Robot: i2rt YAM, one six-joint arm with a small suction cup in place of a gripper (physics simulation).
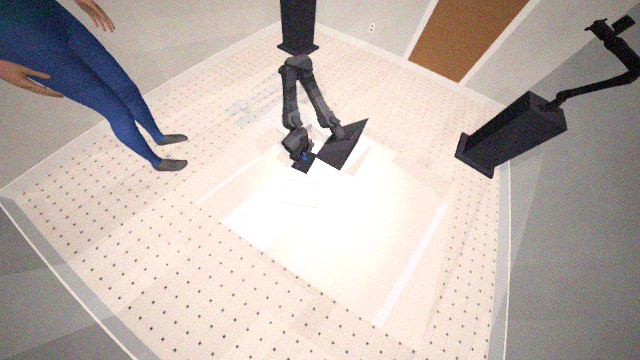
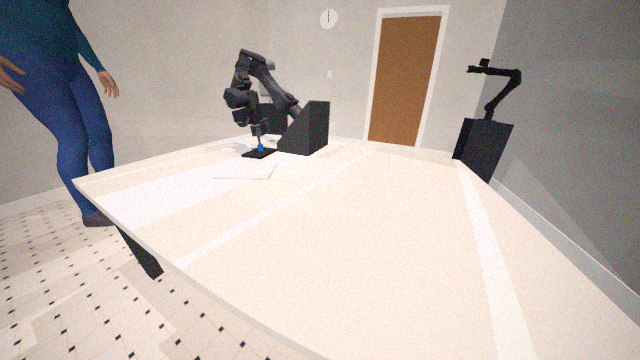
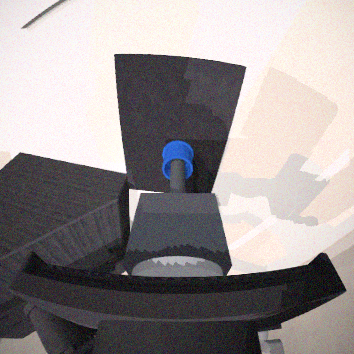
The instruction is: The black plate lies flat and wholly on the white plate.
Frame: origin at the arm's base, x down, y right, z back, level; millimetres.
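Where they show: end effector, tool point: (image 1: 304, 159) (image 2: 261, 152) (image 3: 177, 148); arm's base, origin of the base link: (image 1: 341, 137) (image 2: 303, 120).
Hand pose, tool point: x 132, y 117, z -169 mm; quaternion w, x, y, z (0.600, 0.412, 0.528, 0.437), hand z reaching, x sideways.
Note:
Things, the pixels of their top centre, and the offset from my tool point.
- black plate, middle of its top: (image 3: 172, 140) (image 2: 260, 151) (image 1: 304, 160) dx -11, dy -8, dz -14 mm
- white plate, middle of its top: (image 2: 247, 169) (image 1: 301, 193) dx -7, dy -116, dz -182 mm
The black plate (image 1: 303, 165) (image 2: 253, 153) (image 3: 158, 105) is a small dark square lying flat on the white table top, next to the arm's base. My suction cup (image 1: 304, 157) (image 2: 260, 148) (image 3: 178, 154) is blue and points straight down, pressed onto the black plate near its edge closest to the arm. The white plate (image 1: 301, 193) (image 2: 244, 170) is a pale, thin square lying flat on the table a little nearer the table's middle. It is apart from the black plate and hard to tell from the table top.
A dark wedge-shaped block (image 1: 343, 147) (image 2: 306, 128) (image 3: 53, 197) stands right beside the black plate. A person in blue (image 1: 118, 108) (image 2: 95, 128) stands at the left. A black pedestal with a second arm (image 1: 506, 131) (image 2: 483, 147) stands at the right.

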